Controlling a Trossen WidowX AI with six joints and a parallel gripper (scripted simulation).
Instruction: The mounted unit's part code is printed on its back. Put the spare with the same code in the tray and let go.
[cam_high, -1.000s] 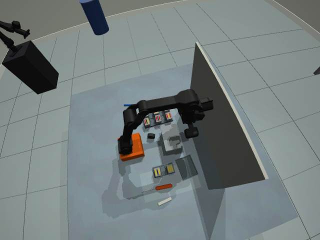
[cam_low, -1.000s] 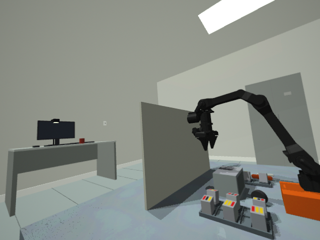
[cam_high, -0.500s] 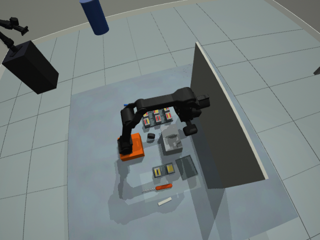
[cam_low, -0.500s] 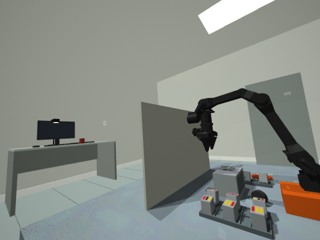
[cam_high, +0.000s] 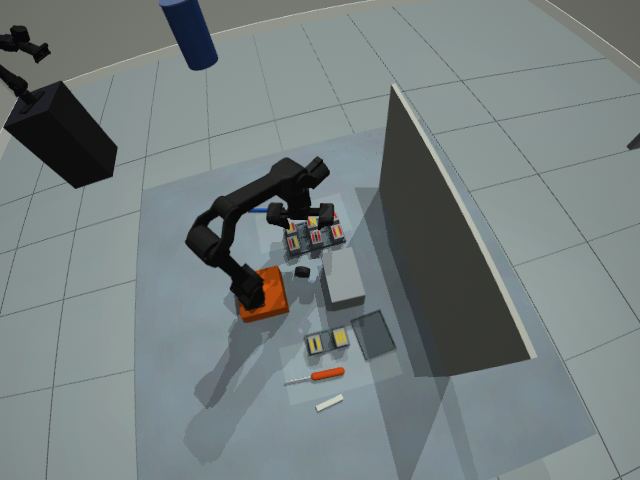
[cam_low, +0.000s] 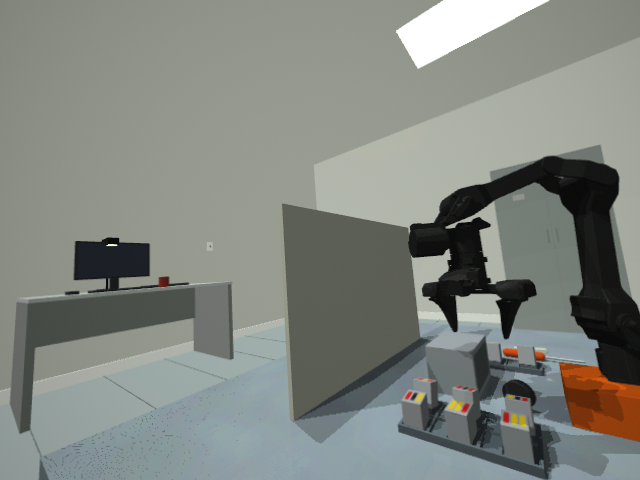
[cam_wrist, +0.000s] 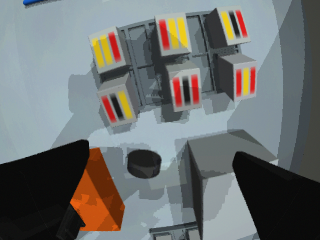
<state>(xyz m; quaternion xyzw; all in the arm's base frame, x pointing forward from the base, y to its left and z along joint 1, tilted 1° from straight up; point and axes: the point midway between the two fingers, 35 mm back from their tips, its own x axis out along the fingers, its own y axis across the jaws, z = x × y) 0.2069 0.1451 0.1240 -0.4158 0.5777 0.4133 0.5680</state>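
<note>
Now: gripper tip 5 cm past the grey spare, 2 cm to the right of it and 11 cm above it. Also, from my gripper tip: blue marker pen 13 cm behind, 21 cm to the left, 15 cm below; black tape roll 4 cm behind, 8 cm to the right, 13 cm below; grey mounted unit 8 cm ahead, 14 cm to the right, 10 cm below.
</note>
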